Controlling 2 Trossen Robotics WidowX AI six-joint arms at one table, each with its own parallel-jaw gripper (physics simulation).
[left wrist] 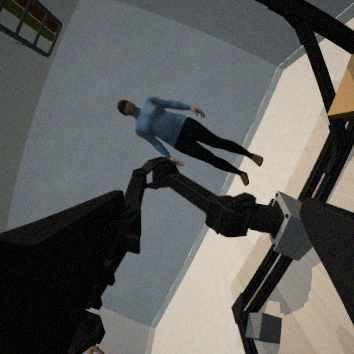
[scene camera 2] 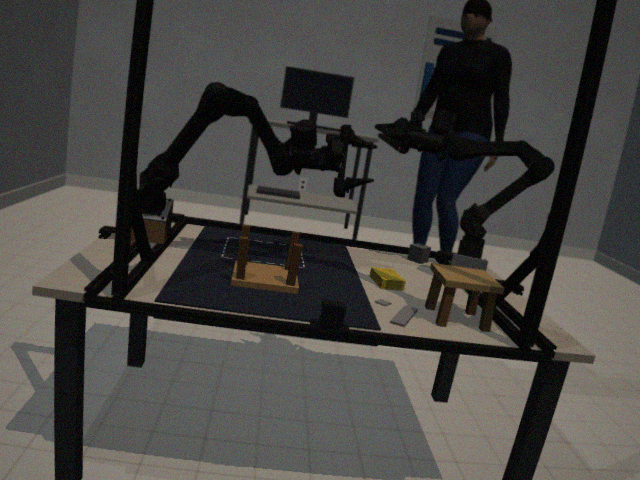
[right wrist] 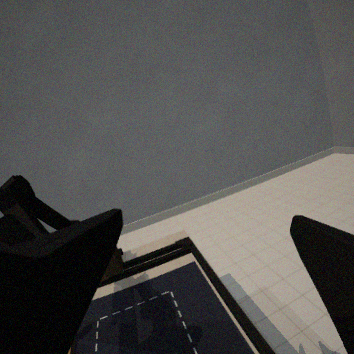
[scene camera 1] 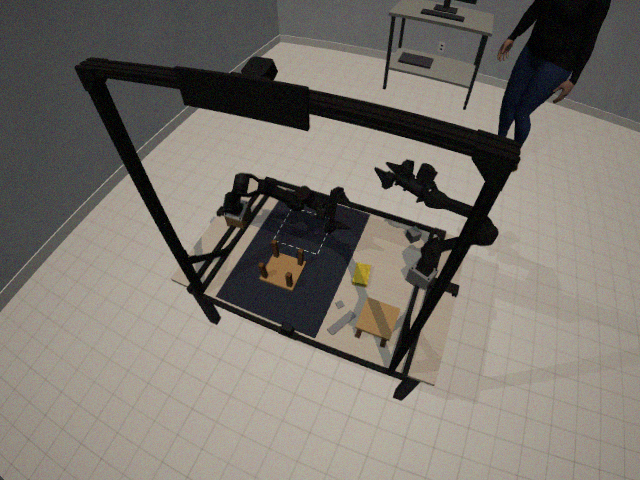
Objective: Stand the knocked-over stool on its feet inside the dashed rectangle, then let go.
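Observation:
The knocked-over stool lies upside down on the dark mat, its light wooden seat flat on the mat and its brown legs pointing up. The dashed rectangle is marked on the mat behind it; the seat lies outside, on its near side. My left gripper is open and empty, high above the back of the mat. My right gripper is open and empty, high at the back right. No stool is between either pair of fingers.
A second stool stands upright at the front right. A yellow block, a flat grey bar and a grey block lie right of the mat. A black frame surrounds the table.

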